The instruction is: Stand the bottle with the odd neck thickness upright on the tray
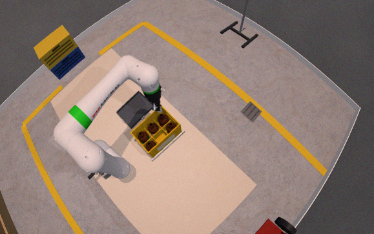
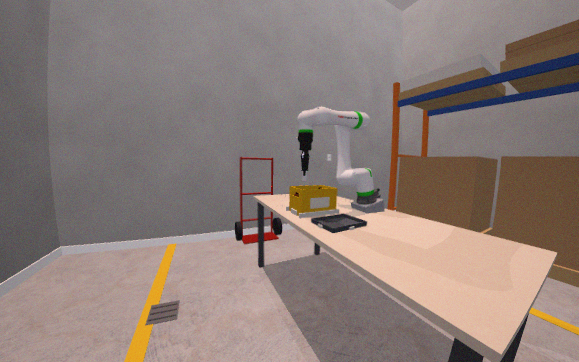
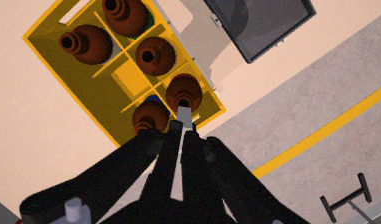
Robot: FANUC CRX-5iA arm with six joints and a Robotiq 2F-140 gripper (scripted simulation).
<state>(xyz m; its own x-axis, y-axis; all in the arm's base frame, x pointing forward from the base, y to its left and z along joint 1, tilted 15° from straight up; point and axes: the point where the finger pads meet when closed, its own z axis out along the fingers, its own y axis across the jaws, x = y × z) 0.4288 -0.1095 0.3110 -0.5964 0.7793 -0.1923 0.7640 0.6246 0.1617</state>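
Now: the yellow crate 170 mm below my hand, 100 mm behind it and 30 mm to the right of it. From my hand the other things lie so: dark tray (260 mm to the left, 240 mm below, 60 mm behind); then brown bottle (170 mm below, 90 mm behind, 10 mm to the left).
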